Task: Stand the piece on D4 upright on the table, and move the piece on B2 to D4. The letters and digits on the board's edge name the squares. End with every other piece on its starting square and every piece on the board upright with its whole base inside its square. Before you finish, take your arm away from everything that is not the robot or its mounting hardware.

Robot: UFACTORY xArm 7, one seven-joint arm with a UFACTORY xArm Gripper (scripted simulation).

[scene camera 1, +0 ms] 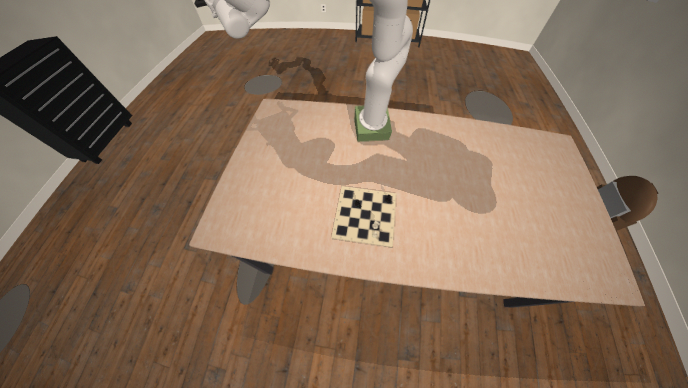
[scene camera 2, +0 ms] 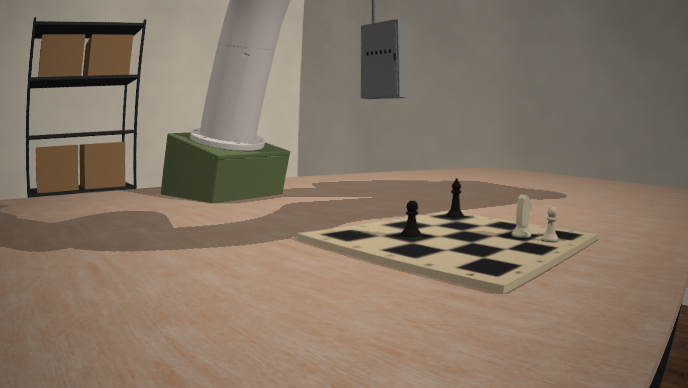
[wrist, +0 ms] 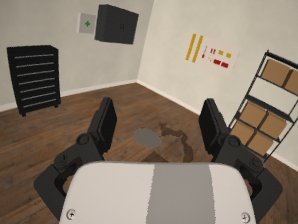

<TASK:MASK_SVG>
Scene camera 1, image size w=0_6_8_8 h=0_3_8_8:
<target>chessboard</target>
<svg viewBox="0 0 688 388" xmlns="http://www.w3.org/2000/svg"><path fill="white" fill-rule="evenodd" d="M342 186L331 238L393 247L396 193ZM375 221L380 223L377 229L374 229L372 227Z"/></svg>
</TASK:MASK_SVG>
